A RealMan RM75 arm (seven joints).
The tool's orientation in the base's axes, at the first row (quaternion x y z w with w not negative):
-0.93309 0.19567 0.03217 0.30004
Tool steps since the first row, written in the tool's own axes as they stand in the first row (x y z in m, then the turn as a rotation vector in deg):
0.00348 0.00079 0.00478 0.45 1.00 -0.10
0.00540 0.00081 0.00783 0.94 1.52 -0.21
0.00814 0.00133 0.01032 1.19 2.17 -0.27
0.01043 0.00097 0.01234 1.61 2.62 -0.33
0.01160 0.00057 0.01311 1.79 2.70 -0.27
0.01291 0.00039 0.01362 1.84 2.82 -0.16
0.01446 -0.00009 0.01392 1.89 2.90 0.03
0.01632 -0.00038 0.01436 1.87 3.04 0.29
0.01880 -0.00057 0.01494 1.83 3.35 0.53
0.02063 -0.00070 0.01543 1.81 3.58 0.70
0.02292 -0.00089 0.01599 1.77 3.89 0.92
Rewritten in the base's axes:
0.00318 0.00095 -0.00496 0.02 -0.96 -0.55
0.00511 0.00201 -0.00781 0.27 -1.58 -0.83
0.00758 0.00210 -0.01061 0.25 -2.18 -1.18
0.00994 0.00274 -0.01247 0.46 -2.69 -1.45
0.01122 0.00307 -0.01309 0.60 -2.78 -1.57
0.01253 0.00304 -0.01364 0.60 -2.82 -1.74
0.01416 0.00304 -0.01390 0.63 -2.79 -1.95
0.01601 0.00286 -0.01443 0.57 -2.74 -2.23
0.01840 0.00248 -0.01524 0.43 -2.82 -2.59
0.02016 0.00222 -0.01590 0.33 -2.89 -2.85
0.02238 0.00189 -0.01666 0.19 -2.98 -3.20

